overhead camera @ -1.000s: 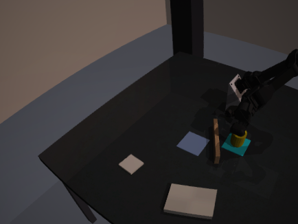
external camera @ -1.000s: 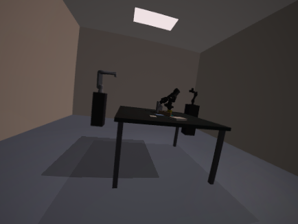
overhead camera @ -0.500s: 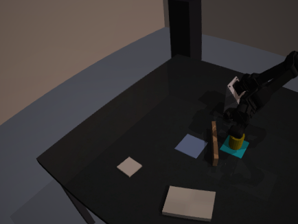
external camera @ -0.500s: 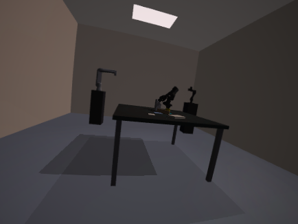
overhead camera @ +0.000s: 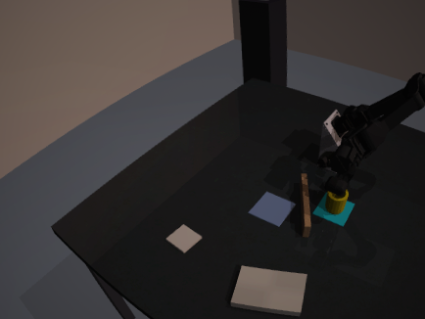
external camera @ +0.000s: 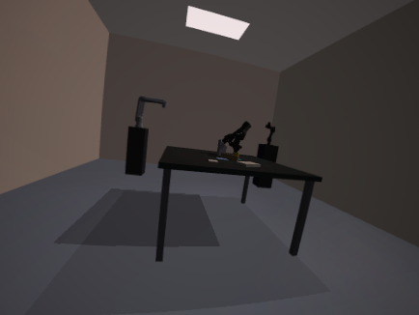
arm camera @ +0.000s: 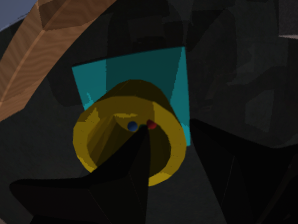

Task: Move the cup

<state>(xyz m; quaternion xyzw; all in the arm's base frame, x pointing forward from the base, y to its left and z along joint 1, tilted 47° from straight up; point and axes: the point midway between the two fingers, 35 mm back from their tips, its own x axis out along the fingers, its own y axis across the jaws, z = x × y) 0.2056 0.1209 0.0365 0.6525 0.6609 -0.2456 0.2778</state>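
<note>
Right now the yellow cup is 2 cm below my gripper tip and 2 cm ahead of it. Round my gripper tip: teal pad (6 cm below, 3 cm ahead); blue marble (4 cm below, 3 cm ahead, 2 cm to the left); wooden bar (8 cm to the right, 8 cm ahead, 4 cm below).
</note>
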